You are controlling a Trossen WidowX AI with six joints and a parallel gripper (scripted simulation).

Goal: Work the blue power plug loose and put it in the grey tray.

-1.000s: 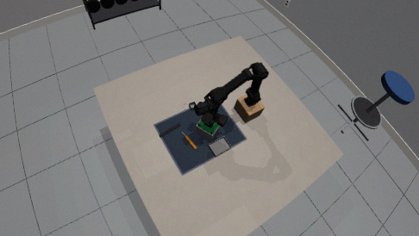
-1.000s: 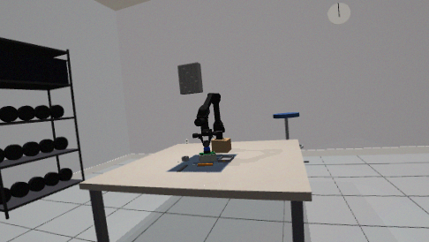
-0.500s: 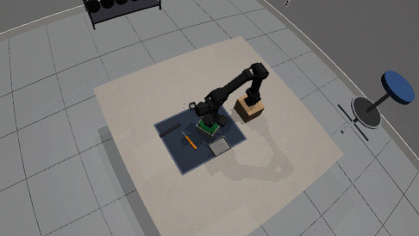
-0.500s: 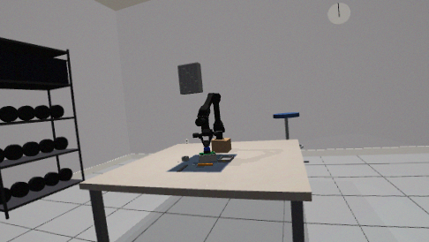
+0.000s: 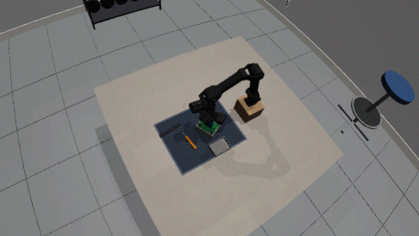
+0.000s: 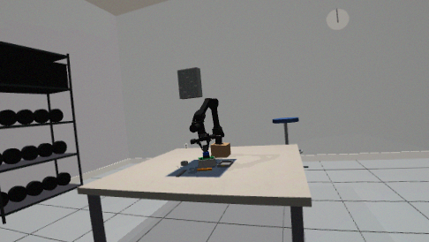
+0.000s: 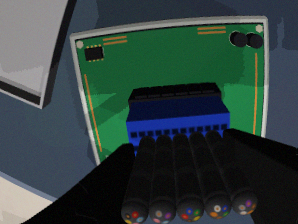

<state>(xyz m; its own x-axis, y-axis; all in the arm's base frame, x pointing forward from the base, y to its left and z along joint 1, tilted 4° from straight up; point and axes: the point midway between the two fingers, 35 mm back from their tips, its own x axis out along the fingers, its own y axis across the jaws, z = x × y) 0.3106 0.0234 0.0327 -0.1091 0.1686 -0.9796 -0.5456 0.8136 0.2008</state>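
Right now the blue power plug is 2 cm below my gripper tip. From my gripper tip the other things lie so: dark blue mat: 5 cm ahead, 11 cm below; then dark spudger bar: 22 cm ahead, 8 cm to the right, 11 cm below.
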